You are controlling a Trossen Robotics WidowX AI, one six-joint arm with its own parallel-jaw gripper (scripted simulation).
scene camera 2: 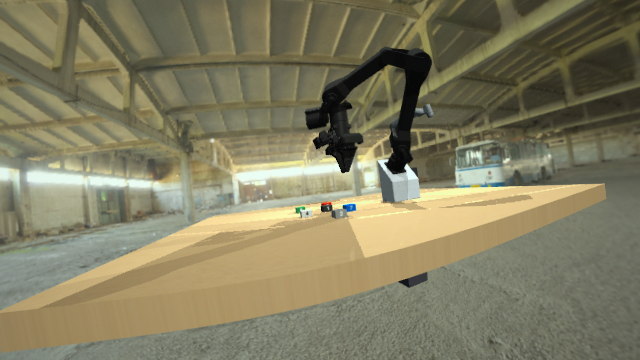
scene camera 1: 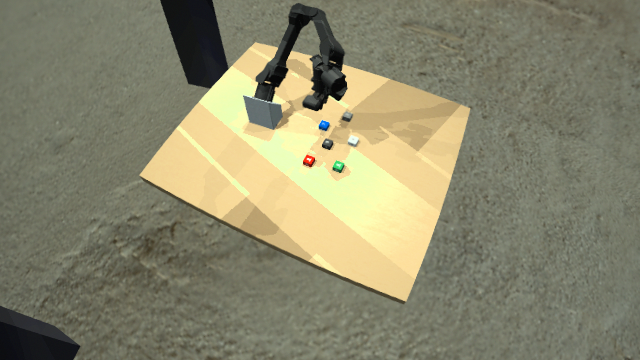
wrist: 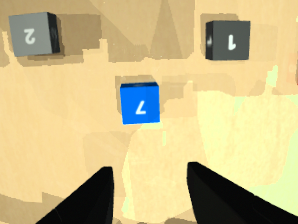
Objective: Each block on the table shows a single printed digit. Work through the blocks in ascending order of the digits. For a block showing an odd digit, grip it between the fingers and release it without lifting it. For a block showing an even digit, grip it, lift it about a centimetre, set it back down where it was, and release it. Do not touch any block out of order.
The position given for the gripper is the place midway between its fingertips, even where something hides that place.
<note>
In view: the gripper (scene camera 2: 345, 172), a blue block (wrist: 139, 101), a black block (wrist: 224, 40) and a grey block (wrist: 34, 34).
The gripper shows as well in scene camera 1 (scene camera 1: 322, 106) and in the wrist view (wrist: 150, 173).
</note>
